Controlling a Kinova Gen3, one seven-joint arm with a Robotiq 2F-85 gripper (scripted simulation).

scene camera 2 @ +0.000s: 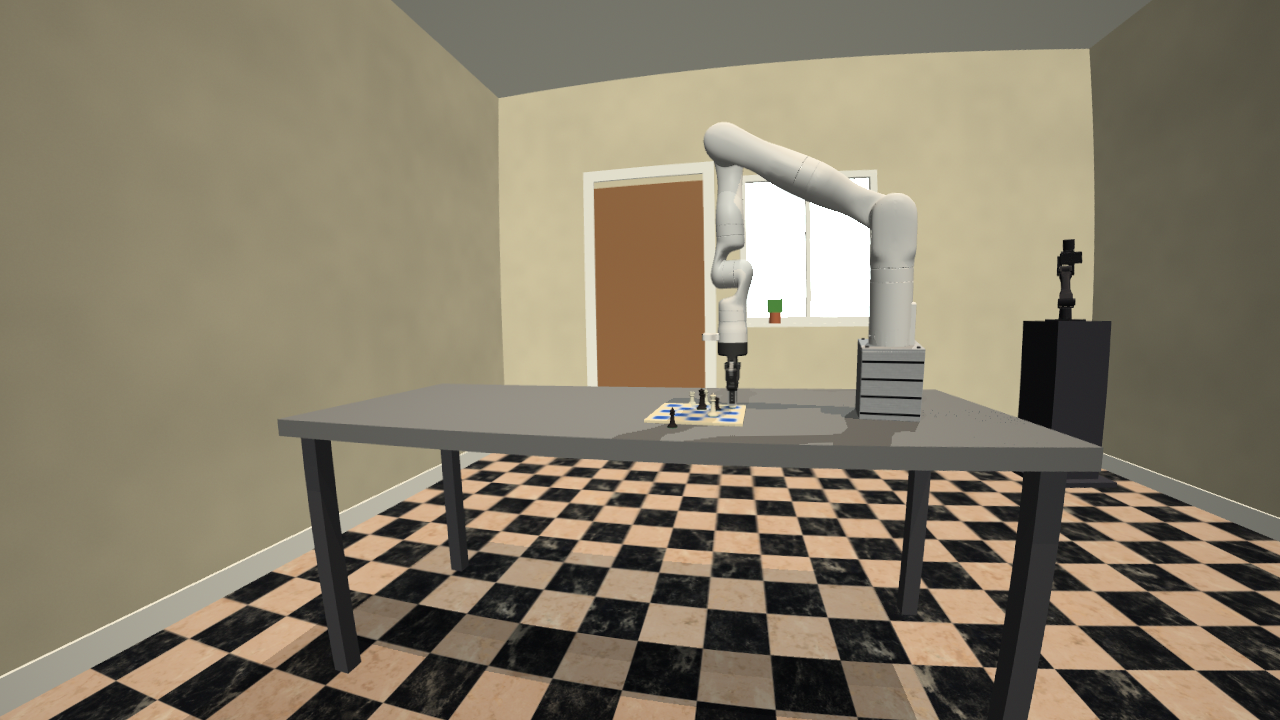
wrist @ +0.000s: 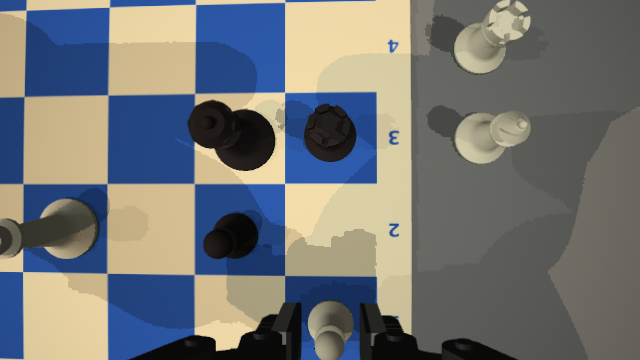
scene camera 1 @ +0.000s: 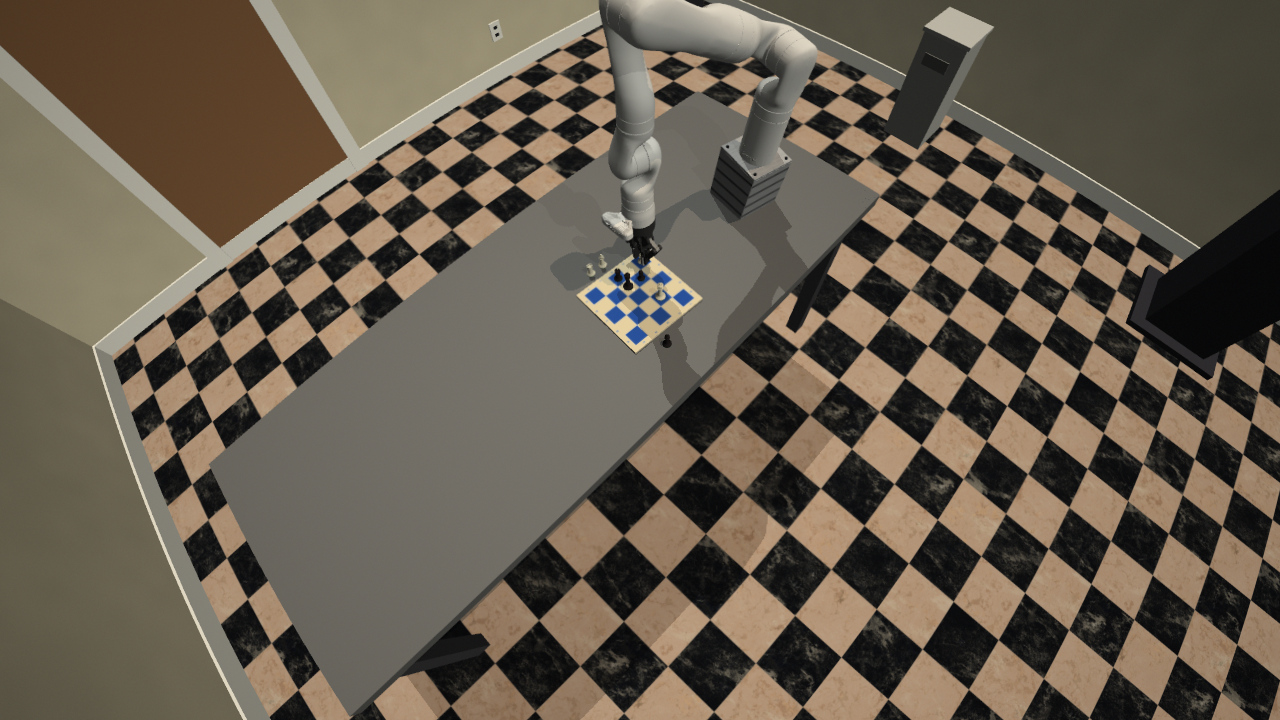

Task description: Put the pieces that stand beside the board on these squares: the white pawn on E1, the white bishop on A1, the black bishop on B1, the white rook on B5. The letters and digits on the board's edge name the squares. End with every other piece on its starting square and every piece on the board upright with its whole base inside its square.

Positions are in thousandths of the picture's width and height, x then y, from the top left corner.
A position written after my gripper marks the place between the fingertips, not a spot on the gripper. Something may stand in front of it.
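My gripper is in sight in scene camera 2 (scene camera 2: 572,562), and I find it in scene camera 1 (scene camera 1: 501,360) and the wrist view (wrist: 516,910) too. There is a board here as well, which I see at (scene camera 1: 497,440), at (scene camera 2: 535,574) and again at (wrist: 160,285). The wrist view also gives me a tall black piece (wrist: 382,390) and a black pawn (wrist: 368,654).
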